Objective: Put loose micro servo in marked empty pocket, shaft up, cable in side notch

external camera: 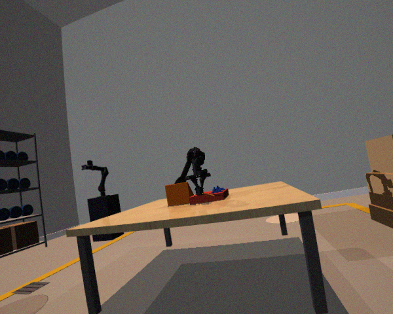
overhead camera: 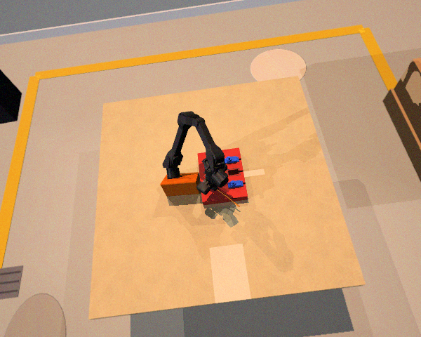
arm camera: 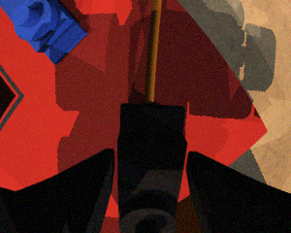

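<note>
Now: gripper tip 8 cm to the right of the red deck, 7 cm above it and 1 cm short of it.
</note>
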